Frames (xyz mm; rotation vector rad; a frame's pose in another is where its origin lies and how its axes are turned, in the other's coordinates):
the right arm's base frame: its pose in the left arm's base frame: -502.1 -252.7 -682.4 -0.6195 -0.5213 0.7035
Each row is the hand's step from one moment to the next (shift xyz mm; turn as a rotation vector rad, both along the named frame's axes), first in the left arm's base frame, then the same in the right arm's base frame.
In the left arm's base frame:
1: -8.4 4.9 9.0 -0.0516 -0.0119 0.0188
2: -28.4 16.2 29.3 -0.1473 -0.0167 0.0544
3: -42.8 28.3 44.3 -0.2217 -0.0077 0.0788
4: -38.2 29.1 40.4 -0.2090 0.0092 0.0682
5: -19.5 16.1 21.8 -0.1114 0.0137 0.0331
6: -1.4 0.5 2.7 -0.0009 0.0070 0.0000
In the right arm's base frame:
1: 0.1 0.5 13.2 -0.0379 0.0023 0.0414
2: -0.1 2.2 43.8 -0.0956 0.0166 0.1245
3: 2.7 5.6 67.5 -0.1321 0.0375 0.1912
4: 5.4 6.7 62.2 -0.1140 0.0494 0.1816
5: 3.9 3.4 33.0 -0.0552 0.0338 0.0975
6: 0.1 -0.9 2.9 0.0045 0.0046 0.0029

